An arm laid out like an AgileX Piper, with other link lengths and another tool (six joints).
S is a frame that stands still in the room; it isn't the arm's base.
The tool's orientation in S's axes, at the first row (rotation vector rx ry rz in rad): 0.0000 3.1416 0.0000
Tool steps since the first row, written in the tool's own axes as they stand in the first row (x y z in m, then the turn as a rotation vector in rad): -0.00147 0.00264 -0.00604 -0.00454 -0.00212 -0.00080; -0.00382 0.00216 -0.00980 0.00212 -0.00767 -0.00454; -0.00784 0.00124 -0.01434 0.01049 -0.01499 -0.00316; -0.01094 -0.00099 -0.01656 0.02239 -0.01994 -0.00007
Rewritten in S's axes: 0.00147 0.00264 0.00604 0.00454 -0.00212 0.00080; 0.00382 0.00216 0.00980 -0.00212 -0.00767 0.00454; 0.00784 0.00124 0.01434 -0.01049 -0.01499 0.00316; 0.01094 -0.00099 0.01656 -0.02239 -0.01994 0.00007
